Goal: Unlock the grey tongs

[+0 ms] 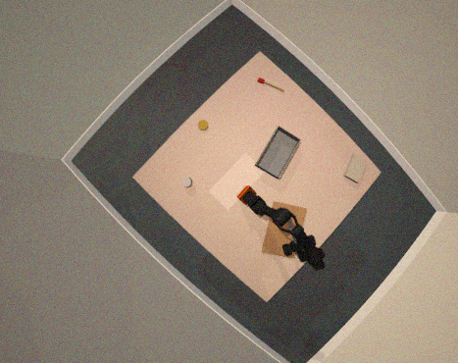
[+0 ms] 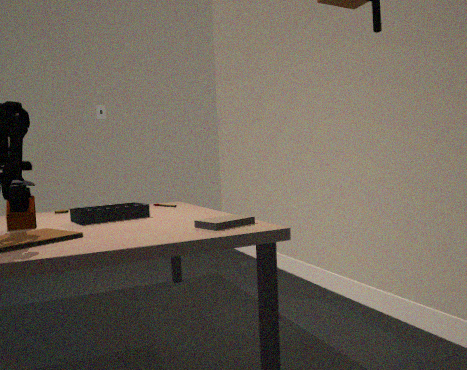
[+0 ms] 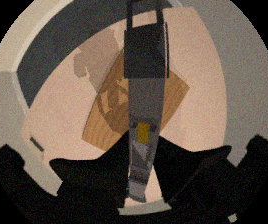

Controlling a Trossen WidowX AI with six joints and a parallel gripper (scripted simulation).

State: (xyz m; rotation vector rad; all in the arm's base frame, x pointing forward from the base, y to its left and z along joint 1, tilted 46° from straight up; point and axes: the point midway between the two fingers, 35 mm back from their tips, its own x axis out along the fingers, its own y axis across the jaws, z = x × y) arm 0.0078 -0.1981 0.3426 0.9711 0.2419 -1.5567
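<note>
Now: gripper tip 10 mm past the yellow lock piece, 20 mm to the left of it and 40 mm below it. Round my gripper tip: wooden board 10 mm ahead, 20 mm to the left, 150 mm below; roasting tin 340 mm ahead, 450 mm to the left, 130 mm below; flat grey slab 710 mm ahead, 40 mm to the right, 140 mm below.
</note>
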